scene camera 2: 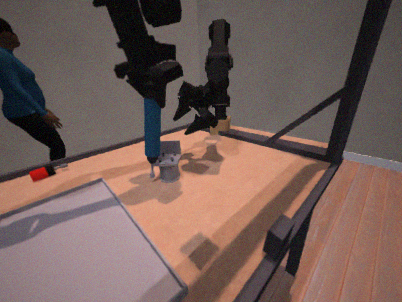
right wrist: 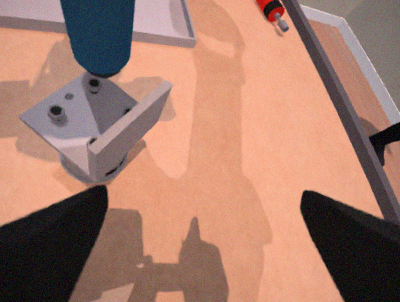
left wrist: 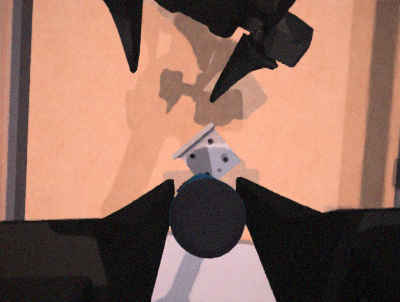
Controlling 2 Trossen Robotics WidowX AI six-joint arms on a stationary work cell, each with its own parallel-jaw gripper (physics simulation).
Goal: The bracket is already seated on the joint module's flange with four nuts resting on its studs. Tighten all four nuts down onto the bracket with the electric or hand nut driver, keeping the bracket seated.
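Frame: origin at the left arm's base, x ahead, y right, z down, level; millimetres.
Seen in the pictures: left gripper, between the fingertips: [scene camera 2: 157,106] [left wrist: 205,184]; right gripper, between the fingertips: [scene camera 2: 179,127] [right wrist: 206,197] [left wrist: 174,86]; right arm's base, origin of its link: [scene camera 2: 220,118].
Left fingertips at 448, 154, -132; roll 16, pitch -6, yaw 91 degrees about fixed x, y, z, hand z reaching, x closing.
A point is followed by its place in that frame, as x, y, z.
My left gripper [scene camera 2: 153,99] {448, 154, -132} [left wrist: 205,184] {448, 154, -132} is shut on a blue hand nut driver [scene camera 2: 152,127] {415, 165, -86} [left wrist: 207,217] {440, 156, -165} [right wrist: 100,40] {441, 146, -38}, held upright. In the scene view its bit hangs low beside the bracket's left edge; the wrist views hide the tip. The grey angled bracket [scene camera 2: 169,161] {447, 171, 22} [left wrist: 216,154] {462, 163, 21} [right wrist: 75,122] {460, 165, 21} sits on the round joint module [scene camera 2: 170,174] {441, 175, 61}. Several nuts, one of them a near nut [right wrist: 56,113] {457, 176, 12}, show on its plate; how tight they are I cannot tell. My right gripper [scene camera 2: 181,126] {545, 118, -48} [left wrist: 174,86] {545, 118, -48} [right wrist: 206,197] {545, 118, -48} is open and empty, above the table beside the bracket.
A red and black driver [scene camera 2: 39,174] {201, -183, 66} [right wrist: 263,4] {213, -182, 72} lies near the table's far edge. A grey tray [scene camera 2: 100,260] {208, 262, 84} [left wrist: 225,270] {236, 170, 84} [right wrist: 150,37] {311, 60, 78} lies near the bracket. A dark frame post [scene camera 2: 357,75] {830, 525, -176} rises at the right. A person [scene camera 2: 22,95] stands beyond the table at the left.
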